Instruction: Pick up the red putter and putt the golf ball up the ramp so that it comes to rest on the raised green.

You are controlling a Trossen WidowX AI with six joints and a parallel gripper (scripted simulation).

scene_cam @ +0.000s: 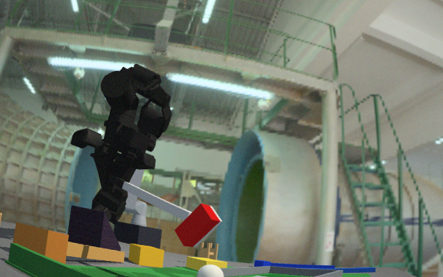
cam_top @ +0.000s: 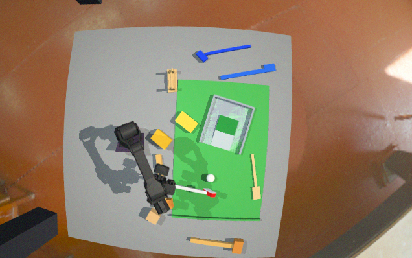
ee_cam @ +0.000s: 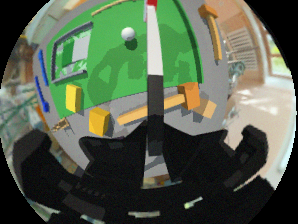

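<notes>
Now: the red putter 13 cm ahead of my gripper tip, 1 cm to the right of it and 1 cm below it. Also, from my gripper tip: white golf ball 23 cm ahead, 12 cm below, 3 cm to the left; tan block 24 cm to the right, 12 cm below, 4 cm behind; green mat 27 cm ahead, 16 cm to the left, 14 cm below.
</notes>
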